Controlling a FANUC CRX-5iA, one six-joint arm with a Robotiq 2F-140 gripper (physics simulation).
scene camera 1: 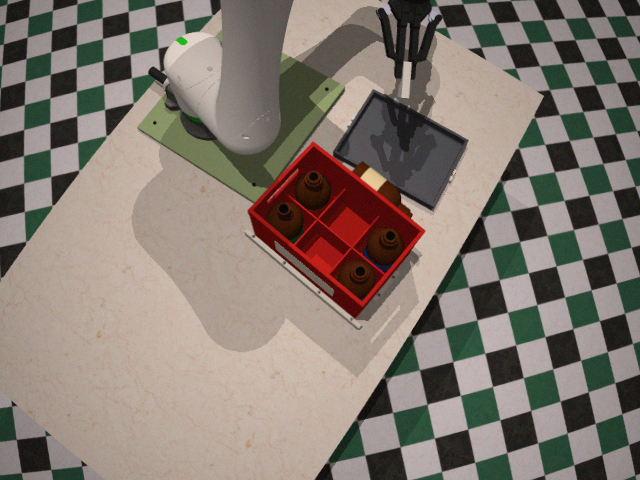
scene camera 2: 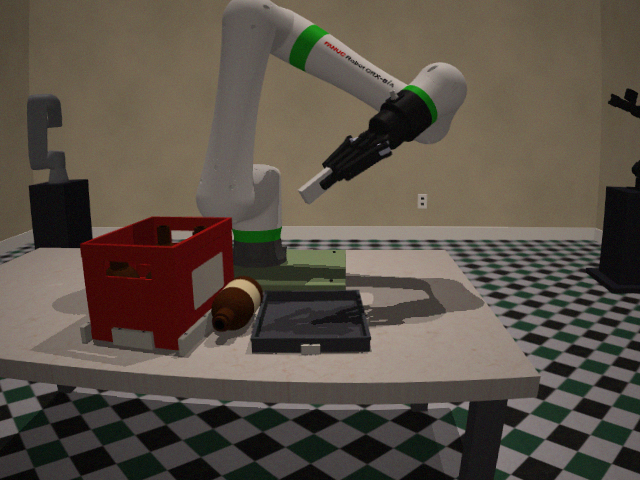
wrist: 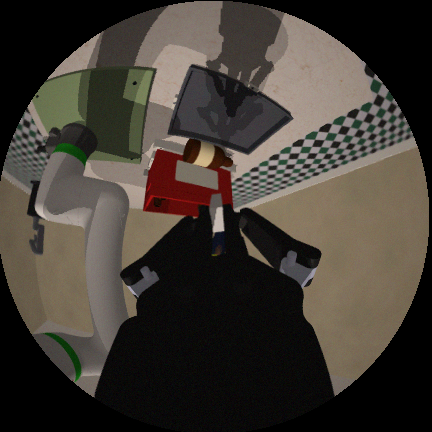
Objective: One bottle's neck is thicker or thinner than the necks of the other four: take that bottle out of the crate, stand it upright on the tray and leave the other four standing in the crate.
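Pixels of known places: gripper, fingertip midpoint: [scene camera 1: 403, 97] [scene camera 2: 303, 197] [wrist: 217, 202]; arm's base, link origin: [scene camera 2: 258, 260] [wrist: 78, 138].
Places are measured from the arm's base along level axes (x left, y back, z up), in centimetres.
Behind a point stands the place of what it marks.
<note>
One brown bottle with a cream label [scene camera 1: 373, 178] @[y -40.0, x 7.4, z 6.1 cm] [scene camera 2: 240, 299] @[y -45.5, x 8.7, z 5.0 cm] [wrist: 204, 153] @[y -39.5, x 9.5, z 4.8 cm] lies on its side outside, in the gap between the red crate [scene camera 1: 341, 178] @[y -35.9, x 1.2, z 11.6 cm] [scene camera 2: 129, 304] @[y -54.9, x -8.3, z 6.1 cm] [wrist: 165, 175] @[y -31.4, x 2.0, z 9.9 cm] and the dark tray [scene camera 1: 356, 139] @[y -30.3, x 15.5, z -0.8 cm] [scene camera 2: 279, 345] @[y -52.8, x 17.0, z -0.1 cm] [wrist: 270, 122] @[y -49.7, x 25.5, z -0.8 cm]. Its neck points toward the second scene camera. Whether it rests on the table or is wedged is hard to tell. Four brown bottles [scene camera 1: 312, 190] @[y -33.2, x -4.5, z 12.0 cm] [scene camera 1: 285, 219] @[y -33.0, x -12.4, z 12.4 cm] [scene camera 1: 385, 246] @[y -51.0, x -5.0, z 13.1 cm] [scene camera 1: 356, 279] @[y -50.6, x -13.6, z 14.0 cm] stand in the crate's corner compartments; the two middle compartments are empty. My gripper [scene camera 1: 406, 86] @[y -36.8, x 18.6, z 21.5 cm] [scene camera 2: 313, 186] @[y -36.8, x 18.6, z 21.5 cm] [wrist: 217, 202] @[y -36.8, x 18.6, z 21.5 cm] is shut and empty, tilted, high above the tray side, away from the bottle.
Pale guide rails [scene camera 1: 302, 279] @[y -41.3, x -17.7, z 1.7 cm] [scene camera 2: 193, 335] @[y -53.1, x 2.4, z 0.7 cm] edge the crate's foot. The green base plate [scene camera 1: 217, 165] @[y -10.3, x -9.3, z 0.1 cm] [scene camera 2: 320, 281] @[y -17.9, x 18.8, z 0.4 cm] [wrist: 60, 105] @[y 3.3, x 13.9, z 0.0 cm] lies under the arm's base, beside crate and tray. The table's edge runs past the far ends of crate and tray.
</note>
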